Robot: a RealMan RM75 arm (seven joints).
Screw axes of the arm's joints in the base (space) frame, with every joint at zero. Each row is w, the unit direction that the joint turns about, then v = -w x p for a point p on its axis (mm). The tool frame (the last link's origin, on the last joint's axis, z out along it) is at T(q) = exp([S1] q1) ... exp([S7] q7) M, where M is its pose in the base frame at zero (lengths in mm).
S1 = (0, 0, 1, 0.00, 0.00, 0.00)
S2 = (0, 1, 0, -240.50, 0.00, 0.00)
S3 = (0, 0, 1, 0.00, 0.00, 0.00)
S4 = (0, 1, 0, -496.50, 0.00, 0.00)
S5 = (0, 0, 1, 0.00, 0.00, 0.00)
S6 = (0, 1, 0, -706.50, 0.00, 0.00)
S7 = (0, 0, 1, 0.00, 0.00, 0.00)
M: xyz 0.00 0.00 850.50 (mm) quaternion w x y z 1 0 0 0
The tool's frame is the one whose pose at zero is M.
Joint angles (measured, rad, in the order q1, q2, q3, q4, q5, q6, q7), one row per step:
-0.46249 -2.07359 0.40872 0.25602 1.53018 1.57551 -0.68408
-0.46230 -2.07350 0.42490 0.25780 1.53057 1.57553 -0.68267
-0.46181 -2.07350 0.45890 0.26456 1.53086 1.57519 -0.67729
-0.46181 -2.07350 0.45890 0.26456 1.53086 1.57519 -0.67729
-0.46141 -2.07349 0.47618 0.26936 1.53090 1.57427 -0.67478
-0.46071 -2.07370 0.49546 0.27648 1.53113 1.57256 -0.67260
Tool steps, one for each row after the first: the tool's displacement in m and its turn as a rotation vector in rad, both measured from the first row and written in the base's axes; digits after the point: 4 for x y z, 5 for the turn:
0.0010 -0.0005 -0.0019 -0.01110 0.00895 -0.00881
0.0030 -0.0014 -0.0053 -0.03087 0.03135 -0.02878
0.0030 -0.0014 -0.0053 -0.03087 0.03135 -0.02878
0.0039 -0.0017 -0.0068 -0.04013 0.04373 -0.03864
0.0048 -0.0020 -0.0083 -0.05001 0.05845 -0.04941

